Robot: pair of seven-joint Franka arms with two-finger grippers.
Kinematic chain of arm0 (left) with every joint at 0, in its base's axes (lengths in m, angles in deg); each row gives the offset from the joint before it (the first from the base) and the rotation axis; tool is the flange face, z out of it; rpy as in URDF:
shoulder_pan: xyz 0 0 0.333 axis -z
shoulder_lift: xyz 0 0 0 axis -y
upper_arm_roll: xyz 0 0 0.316 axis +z
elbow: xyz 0.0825 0 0 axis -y
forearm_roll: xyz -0.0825 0 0.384 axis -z
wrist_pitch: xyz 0 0 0 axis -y
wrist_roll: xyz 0.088 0 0 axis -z
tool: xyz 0 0 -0.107 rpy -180 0 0
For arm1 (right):
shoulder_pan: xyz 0 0 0.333 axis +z
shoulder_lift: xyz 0 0 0 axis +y
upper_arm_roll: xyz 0 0 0.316 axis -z
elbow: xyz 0.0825 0 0 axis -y
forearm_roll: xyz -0.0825 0 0.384 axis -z
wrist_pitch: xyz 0 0 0 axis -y
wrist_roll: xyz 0.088 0 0 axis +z
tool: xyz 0 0 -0.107 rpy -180 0 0
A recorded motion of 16 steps. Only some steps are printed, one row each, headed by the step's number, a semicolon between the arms.
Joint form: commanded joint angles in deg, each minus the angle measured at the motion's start. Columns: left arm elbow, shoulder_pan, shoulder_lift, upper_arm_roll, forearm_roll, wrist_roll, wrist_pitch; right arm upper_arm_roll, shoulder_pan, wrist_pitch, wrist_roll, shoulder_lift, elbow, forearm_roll.
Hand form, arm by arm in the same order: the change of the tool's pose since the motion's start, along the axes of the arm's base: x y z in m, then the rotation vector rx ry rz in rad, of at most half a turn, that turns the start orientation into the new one. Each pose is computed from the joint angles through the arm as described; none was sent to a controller.
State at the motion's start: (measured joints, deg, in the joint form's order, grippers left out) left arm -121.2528 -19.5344 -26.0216 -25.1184 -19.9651 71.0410 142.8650; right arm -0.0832 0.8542 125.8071 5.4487 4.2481 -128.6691 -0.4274
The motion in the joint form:
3: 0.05 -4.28 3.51 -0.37 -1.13 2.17 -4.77; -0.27 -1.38 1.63 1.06 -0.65 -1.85 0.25
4: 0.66 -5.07 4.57 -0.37 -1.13 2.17 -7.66; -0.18 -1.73 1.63 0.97 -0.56 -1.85 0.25
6: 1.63 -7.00 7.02 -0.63 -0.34 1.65 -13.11; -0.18 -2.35 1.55 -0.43 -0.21 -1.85 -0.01
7: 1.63 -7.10 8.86 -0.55 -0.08 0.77 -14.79; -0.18 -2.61 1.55 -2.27 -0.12 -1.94 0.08
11: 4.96 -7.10 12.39 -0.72 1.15 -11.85 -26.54; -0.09 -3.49 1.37 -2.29 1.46 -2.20 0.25
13: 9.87 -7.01 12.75 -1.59 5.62 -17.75 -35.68; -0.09 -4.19 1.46 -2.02 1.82 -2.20 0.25
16: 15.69 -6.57 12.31 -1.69 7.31 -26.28 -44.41; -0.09 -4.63 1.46 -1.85 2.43 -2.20 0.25
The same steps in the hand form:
3: 0.0004 0.0447 0.0257 0.0568 0.0191 0.0190; -0.0068 -0.0102 -0.0053 -0.0007 -0.0076 0.0019
4: 0.0005 0.0558 0.0353 0.0783 0.0404 0.0378; -0.0069 -0.0141 -0.0061 -0.0010 -0.0060 -0.0074
6: -0.0016 0.0780 0.0571 0.1097 0.0784 0.0969; -0.0072 -0.0195 -0.0093 -0.0007 0.0016 -0.0456
7: -0.0034 0.0815 0.0715 0.1280 0.0770 0.1224; -0.0079 -0.0218 -0.0107 -0.0059 0.0050 -0.0809
11: -0.0076 0.0897 0.1134 0.2039 0.1391 0.3835; -0.0108 -0.0304 -0.0268 -0.0082 0.0403 -0.0959
13: -0.0035 0.0837 0.1433 0.1888 0.2088 0.5343; -0.0112 -0.0366 -0.0299 -0.0072 0.0450 -0.1034
16: 0.0028 0.0837 0.1742 0.2139 0.2557 0.7057; -0.0118 -0.0404 -0.0353 -0.0065 0.0557 -0.1081

